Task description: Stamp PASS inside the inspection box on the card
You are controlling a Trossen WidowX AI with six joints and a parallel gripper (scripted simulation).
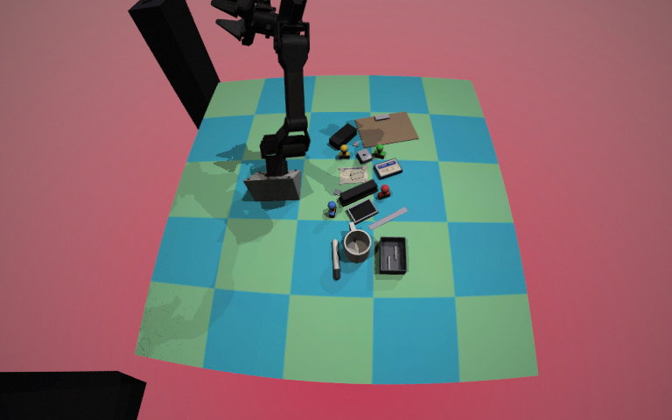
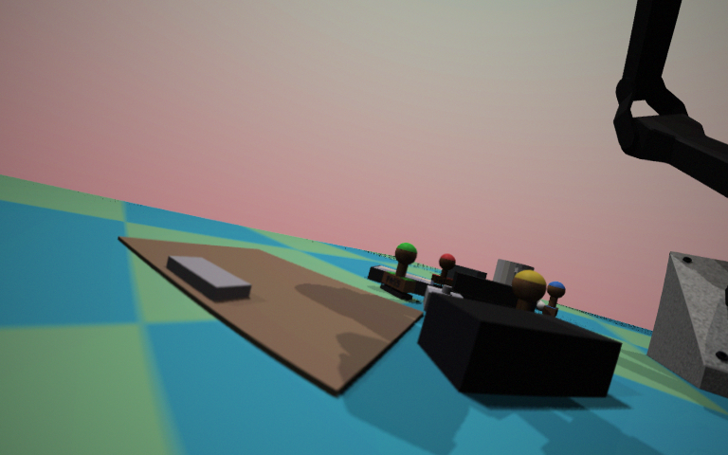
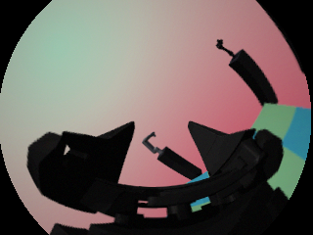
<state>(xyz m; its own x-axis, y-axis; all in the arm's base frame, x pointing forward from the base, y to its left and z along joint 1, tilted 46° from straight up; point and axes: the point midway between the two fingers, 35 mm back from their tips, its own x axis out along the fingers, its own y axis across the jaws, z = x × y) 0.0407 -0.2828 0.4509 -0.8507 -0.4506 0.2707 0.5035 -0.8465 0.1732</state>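
The green stamp lies 42 cm ahead of my gripper tip, 7 cm to the left of it and 59 cm below it. Round my gripper tip: black block: 27 cm ahead, 14 cm to the left, 59 cm below; then yellow-knobbed stamp: 29 cm ahead, 5 cm to the left, 59 cm below; then blue-knobbed stamp: 29 cm ahead, 19 cm to the right, 59 cm below.
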